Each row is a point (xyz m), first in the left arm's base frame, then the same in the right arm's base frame.
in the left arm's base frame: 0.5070 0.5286 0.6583
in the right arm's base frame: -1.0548 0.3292 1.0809
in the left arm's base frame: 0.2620 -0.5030 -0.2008
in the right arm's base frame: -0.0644 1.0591 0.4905
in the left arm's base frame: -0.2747 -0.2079 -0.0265
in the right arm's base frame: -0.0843 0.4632 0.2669
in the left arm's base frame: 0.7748 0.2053 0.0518
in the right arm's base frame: -0.9127 1.0026 0.8157
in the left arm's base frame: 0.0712 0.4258 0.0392
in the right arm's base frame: -0.8014 0.4281 0.3669
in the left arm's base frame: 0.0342 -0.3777 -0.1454
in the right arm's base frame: -0.0738 0.8172 0.3807
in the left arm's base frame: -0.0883 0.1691 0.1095
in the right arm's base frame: -0.4976 0.3709 0.3934
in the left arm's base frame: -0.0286 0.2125 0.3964
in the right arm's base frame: -0.5486 0.2260 0.6467
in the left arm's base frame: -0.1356 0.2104 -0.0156
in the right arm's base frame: -0.5200 0.3962 0.2576
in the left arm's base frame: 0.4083 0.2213 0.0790
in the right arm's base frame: -0.7644 0.7208 0.6314
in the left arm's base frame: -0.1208 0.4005 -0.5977
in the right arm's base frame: -0.7257 0.6808 -0.2443
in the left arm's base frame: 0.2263 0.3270 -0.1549
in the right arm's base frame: -0.7907 0.6910 0.3193
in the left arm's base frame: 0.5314 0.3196 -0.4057
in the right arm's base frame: -0.9307 1.0591 0.2883
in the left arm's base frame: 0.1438 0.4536 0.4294
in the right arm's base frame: -0.8390 0.2367 0.7137
